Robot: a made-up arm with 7 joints.
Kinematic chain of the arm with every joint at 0, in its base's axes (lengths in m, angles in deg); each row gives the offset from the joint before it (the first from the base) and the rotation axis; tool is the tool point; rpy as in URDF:
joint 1: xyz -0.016 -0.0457 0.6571 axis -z
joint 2: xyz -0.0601 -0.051 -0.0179 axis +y
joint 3: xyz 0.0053 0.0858 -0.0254 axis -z
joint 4: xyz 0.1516 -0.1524 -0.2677 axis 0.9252 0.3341 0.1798
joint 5: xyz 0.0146 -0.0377 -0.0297 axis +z
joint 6: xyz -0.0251 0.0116 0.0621 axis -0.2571 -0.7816 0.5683
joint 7: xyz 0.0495 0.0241 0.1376 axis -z
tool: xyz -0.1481 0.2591 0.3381 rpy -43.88 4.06 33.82
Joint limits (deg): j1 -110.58..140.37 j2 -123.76..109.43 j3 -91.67..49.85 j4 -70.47..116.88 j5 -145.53..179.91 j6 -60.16..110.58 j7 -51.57..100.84
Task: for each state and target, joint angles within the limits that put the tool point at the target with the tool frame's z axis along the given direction. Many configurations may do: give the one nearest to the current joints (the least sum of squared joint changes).
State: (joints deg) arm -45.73 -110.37 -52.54 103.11 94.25 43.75 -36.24
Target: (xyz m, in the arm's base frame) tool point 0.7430 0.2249 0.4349 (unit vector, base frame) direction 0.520 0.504 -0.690
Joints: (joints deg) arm 3.59 -72.63 -55.97 113.74 110.73 75.87 -35.46
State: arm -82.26 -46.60 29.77 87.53 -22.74 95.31 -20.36
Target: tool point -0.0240 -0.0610 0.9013 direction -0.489 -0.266 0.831
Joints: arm -94.39 -10.68 13.69 69.32 -59.11 81.11 26.74
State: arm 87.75 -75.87 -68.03 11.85 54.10 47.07 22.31
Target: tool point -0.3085 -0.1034 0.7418 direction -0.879 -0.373 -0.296
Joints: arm 31.08 -96.05 -89.83 20.17 13.86 38.49 19.68
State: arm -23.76 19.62 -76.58 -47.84 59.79 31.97 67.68
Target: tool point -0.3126 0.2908 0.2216 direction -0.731 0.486 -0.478
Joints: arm 2.29 -10.26 -56.17 -69.85 49.58 7.43 73.71
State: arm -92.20 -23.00 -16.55 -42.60 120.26 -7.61 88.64
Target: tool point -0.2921 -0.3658 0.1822 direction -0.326 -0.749 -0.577
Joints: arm -110.58 -11.43 -47.31 -64.12 100.05 -14.88 100.84
